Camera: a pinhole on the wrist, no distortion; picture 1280 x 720 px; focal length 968.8 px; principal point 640.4 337.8 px. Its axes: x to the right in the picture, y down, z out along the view. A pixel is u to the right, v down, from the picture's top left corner.
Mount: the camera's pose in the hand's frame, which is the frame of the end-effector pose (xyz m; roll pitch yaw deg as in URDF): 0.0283 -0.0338 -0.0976 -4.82 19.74 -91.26
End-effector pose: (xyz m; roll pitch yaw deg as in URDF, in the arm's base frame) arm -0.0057 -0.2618 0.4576 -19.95 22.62 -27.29
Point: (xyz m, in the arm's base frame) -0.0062 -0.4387 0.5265
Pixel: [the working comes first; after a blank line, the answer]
In the camera's frame: 0.0926 0.0081 0.1756

1151 383
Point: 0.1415 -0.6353 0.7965
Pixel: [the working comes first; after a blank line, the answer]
In the camera's frame: 0.1987 0.0850 0.5165

1013 497
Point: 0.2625 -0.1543 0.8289
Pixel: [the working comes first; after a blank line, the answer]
In the camera's frame: -0.2818 -0.0405 0.4950

89 259
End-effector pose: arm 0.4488 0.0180 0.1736 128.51 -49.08 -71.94
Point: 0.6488 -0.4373 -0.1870
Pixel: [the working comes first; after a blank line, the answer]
In the camera's frame: 0.2974 -0.0145 0.5741

1142 313
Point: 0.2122 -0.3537 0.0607
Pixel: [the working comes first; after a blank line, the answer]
In the camera's frame: -0.2052 0.0269 0.5058

247 389
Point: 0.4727 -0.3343 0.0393
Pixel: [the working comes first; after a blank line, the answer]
In the camera's frame: 0.0421 0.0628 0.4268

736 480
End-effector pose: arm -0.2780 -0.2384 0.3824 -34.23 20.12 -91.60
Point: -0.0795 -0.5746 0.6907
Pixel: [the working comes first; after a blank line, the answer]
In the camera's frame: -0.1687 0.1320 0.5345

335 577
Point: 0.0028 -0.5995 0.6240
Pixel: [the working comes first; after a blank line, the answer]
In the camera's frame: -0.2637 0.1765 0.5054

135 676
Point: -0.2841 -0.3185 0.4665
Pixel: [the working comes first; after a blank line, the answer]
In the camera's frame: -0.0348 0.0034 0.1835

457 355
